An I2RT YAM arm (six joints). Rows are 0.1 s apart.
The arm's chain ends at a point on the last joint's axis. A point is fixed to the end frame.
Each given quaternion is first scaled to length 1.
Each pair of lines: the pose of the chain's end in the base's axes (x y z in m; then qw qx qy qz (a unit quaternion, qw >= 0)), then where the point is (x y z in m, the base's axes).
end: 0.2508, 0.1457, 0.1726, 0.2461, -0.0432, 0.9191, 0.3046
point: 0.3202 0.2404 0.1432
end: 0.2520, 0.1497, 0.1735, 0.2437, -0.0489, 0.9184, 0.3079
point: 0.3201 0.2454 0.1444
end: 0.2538, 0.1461, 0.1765, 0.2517, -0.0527, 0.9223, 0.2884
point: 0.3232 0.2401 0.1448
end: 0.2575, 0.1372, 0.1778, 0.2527, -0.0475, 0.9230, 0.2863
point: 0.3279 0.2304 0.1459
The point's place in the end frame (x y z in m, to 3 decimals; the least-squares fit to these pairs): -0.040 0.045 0.105
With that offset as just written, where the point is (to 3 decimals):
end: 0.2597, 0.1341, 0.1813, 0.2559, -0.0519, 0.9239, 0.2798
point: 0.330 0.227 0.149
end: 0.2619, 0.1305, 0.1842, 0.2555, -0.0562, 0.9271, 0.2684
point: 0.332 0.223 0.149
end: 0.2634, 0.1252, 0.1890, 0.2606, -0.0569, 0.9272, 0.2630
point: 0.334 0.217 0.154
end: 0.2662, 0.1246, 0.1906, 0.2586, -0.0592, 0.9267, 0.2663
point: 0.336 0.217 0.156
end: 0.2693, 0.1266, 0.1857, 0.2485, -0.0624, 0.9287, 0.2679
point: 0.338 0.220 0.150
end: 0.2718, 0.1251, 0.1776, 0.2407, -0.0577, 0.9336, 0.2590
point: 0.340 0.217 0.139
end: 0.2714, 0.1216, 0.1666, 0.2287, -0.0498, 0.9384, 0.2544
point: 0.340 0.212 0.125
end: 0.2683, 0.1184, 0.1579, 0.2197, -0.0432, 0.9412, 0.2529
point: 0.337 0.208 0.114
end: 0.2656, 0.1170, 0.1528, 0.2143, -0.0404, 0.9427, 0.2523
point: 0.334 0.207 0.108
